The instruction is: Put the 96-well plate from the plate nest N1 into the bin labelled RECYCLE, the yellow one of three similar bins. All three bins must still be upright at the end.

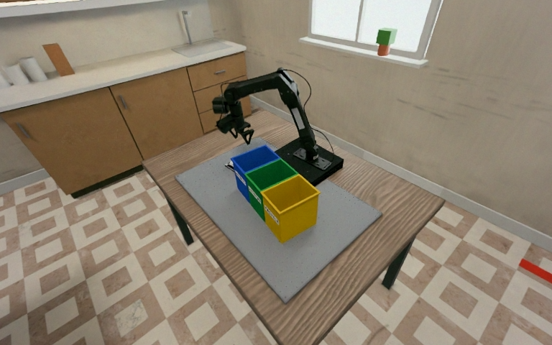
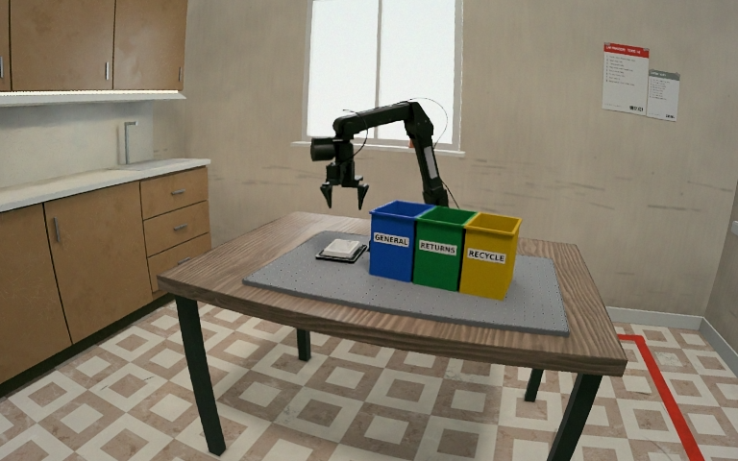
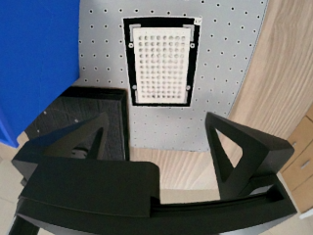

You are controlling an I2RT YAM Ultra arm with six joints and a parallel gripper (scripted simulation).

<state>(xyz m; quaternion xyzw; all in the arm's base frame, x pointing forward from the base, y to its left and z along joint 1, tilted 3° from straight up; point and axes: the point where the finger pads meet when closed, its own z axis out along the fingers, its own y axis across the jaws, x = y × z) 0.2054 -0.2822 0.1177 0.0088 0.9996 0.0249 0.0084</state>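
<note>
Right now the white 96-well plate is 13 cm below my hand and 1 cm ahead of it. From my hand the other things lie so: black plate nest 15 cm below, 1 cm ahead; then green returns bin 32 cm to the left, 12 cm ahead, 6 cm below; then blue general bin 20 cm to the left, 9 cm ahead, 6 cm below.
</note>
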